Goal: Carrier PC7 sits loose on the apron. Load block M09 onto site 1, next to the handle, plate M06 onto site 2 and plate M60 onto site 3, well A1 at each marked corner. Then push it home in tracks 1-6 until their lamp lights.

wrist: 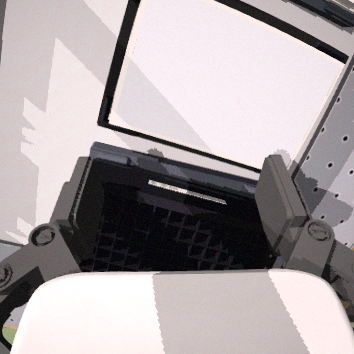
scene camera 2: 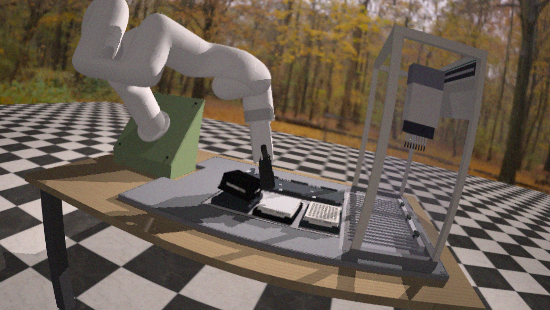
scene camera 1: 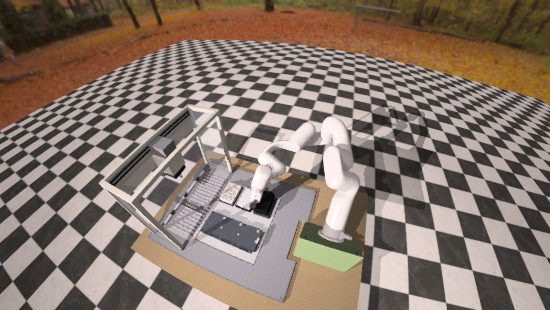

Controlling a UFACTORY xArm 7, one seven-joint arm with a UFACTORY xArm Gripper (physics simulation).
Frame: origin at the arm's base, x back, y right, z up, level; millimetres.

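Seen in the pictures: gripper, fingertip midpoint: (wrist: 179, 174) (scene camera 2: 267, 184) (scene camera 1: 252, 199); arm's base, origin of the base link: (scene camera 2: 153, 126) (scene camera 1: 330, 236).
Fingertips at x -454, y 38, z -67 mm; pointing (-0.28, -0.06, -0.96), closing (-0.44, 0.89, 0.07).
Observation:
Offsets run from my fingertips to a thing's middle.
Black deep-well block M09 @(dx +58, dy +22, dz -13 mm) (scene camera 1: 266, 204) (scene camera 2: 239, 183) (wrist: 185, 220) is tilted over its black nest in the scene camera 2 view; its label is unreadable now. My gripper (scene camera 1: 255, 204) (scene camera 2: 267, 185) (wrist: 179, 174) is open, its fingers at the two ends of the block, not clamping it. A smooth white plate @(dx -48, dy +13, dz -41 mm) (scene camera 1: 245, 199) (scene camera 2: 280, 205) (wrist: 225, 80) lies in a black nest beside it. A white well plate @(dx -159, dy -6, dz -41 mm) (scene camera 1: 230, 193) (scene camera 2: 324, 212) stands beyond that. The labels of both are too small to read. Carrier PC7 @(dx -18, dy -203, dz -45 mm) (scene camera 1: 232, 232) (scene camera 2: 300, 188), a dark slate panel, lies on the white apron (scene camera 1: 250, 257).
Ribbed tracks (scene camera 1: 192, 200) (scene camera 2: 382, 220) run beneath a tall pale frame (scene camera 1: 224, 142) (scene camera 2: 384, 135). A grey-and-white pipetting head (scene camera 1: 170, 160) (scene camera 2: 424, 102) hangs inside the frame. The green robot base (scene camera 1: 325, 254) (scene camera 2: 187, 142) stands at the table's other end.

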